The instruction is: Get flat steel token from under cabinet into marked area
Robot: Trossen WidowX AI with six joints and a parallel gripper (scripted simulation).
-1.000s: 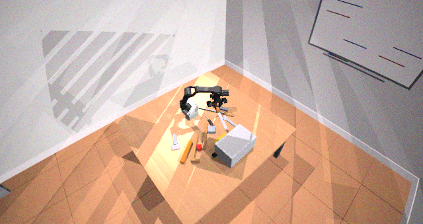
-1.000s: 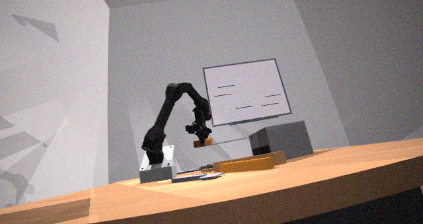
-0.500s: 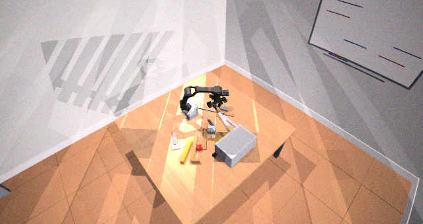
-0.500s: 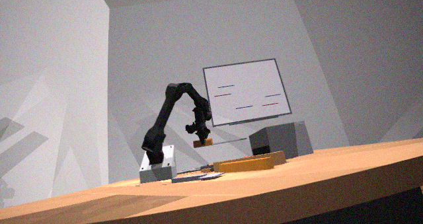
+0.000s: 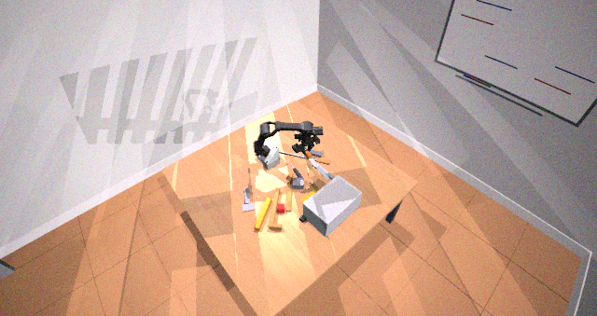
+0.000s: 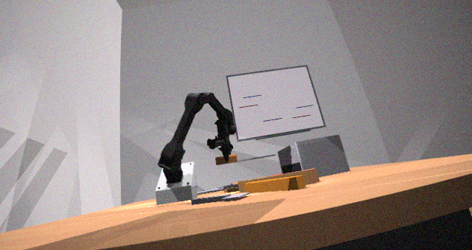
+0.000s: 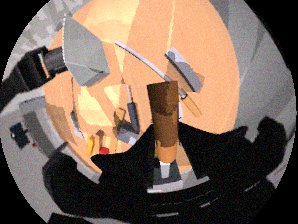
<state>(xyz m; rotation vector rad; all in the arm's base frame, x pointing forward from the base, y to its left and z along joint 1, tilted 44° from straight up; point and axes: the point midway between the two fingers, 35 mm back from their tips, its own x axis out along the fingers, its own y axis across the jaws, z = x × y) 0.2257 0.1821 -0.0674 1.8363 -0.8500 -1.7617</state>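
My gripper tip is 14 cm to the left of the grey block, 12 cm above it and 9 cm short of it. The rest, counted from my gripper tip: thin wooden stick (22 cm to the right, 14 cm below, 10 cm ahead); then red block (34 cm to the right, 18 cm ahead, 12 cm below); then grey bar (13 cm below, 12 cm to the left, 8 cm behind).
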